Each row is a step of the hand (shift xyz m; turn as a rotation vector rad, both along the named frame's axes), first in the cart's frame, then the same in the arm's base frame.
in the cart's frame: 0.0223 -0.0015 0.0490 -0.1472 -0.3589 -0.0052
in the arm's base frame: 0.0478 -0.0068 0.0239 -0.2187 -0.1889 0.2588
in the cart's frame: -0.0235 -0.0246 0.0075 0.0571 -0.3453 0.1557
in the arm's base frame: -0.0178 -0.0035 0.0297 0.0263 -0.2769 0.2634
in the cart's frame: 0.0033 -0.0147 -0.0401 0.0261 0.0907 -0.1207
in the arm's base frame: -0.0312 -0.0200 -0.0216 -0.0374 0.0346 -0.1445
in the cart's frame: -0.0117 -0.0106 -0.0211 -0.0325 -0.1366 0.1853
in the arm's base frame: -0.0258 -0.0045 -0.0033 0.0630 -0.0557 0.2168
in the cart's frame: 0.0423 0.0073 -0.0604 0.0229 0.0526 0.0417
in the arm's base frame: -0.0136 -0.0301 -0.0664 0.0616 0.0336 -0.0102
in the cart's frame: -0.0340 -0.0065 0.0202 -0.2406 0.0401 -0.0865
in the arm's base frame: -0.0092 0.0190 0.0340 -0.1969 0.1640 0.0362
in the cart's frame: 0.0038 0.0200 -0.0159 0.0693 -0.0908 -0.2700
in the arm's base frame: -0.0019 0.0106 -0.0235 -0.1777 -0.1568 -0.1726
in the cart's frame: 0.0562 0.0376 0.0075 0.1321 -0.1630 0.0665
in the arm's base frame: 0.0532 -0.0040 -0.0422 0.0730 -0.1961 0.0682
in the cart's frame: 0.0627 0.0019 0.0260 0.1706 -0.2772 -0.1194
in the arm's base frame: 0.0580 -0.0326 -0.0136 -0.0728 -0.3385 -0.0187
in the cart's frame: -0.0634 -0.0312 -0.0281 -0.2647 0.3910 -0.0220
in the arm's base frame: -0.0700 0.0100 0.0280 -0.0461 0.4610 -0.0937
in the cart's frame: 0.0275 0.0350 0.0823 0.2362 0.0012 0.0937
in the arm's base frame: 0.0870 0.0237 0.0250 0.2134 -0.1281 -0.0510
